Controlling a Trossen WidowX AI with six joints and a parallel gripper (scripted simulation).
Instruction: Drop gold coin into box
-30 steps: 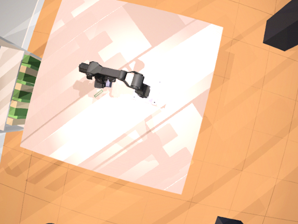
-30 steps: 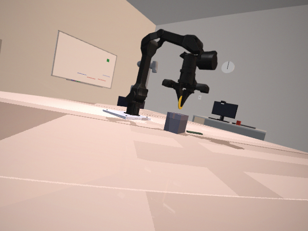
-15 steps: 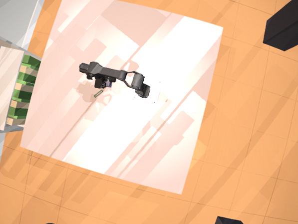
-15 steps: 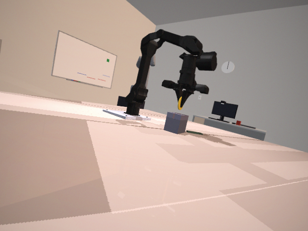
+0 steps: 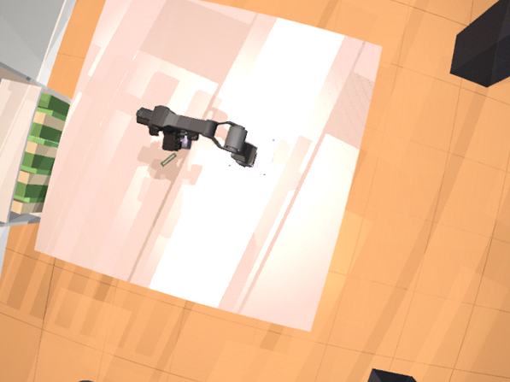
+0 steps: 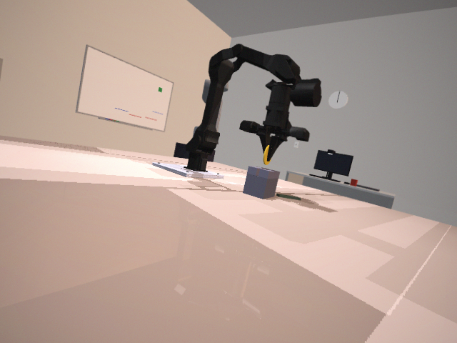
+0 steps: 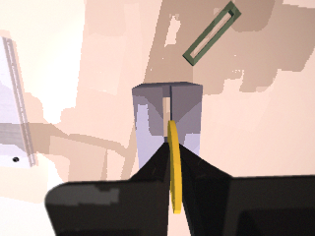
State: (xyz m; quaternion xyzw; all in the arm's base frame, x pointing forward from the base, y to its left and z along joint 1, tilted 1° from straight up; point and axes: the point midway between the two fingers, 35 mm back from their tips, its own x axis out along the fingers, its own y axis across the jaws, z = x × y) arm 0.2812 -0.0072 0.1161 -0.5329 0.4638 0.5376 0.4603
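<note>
Now: the gold coin 20 mm above my gripper tip.
</note>
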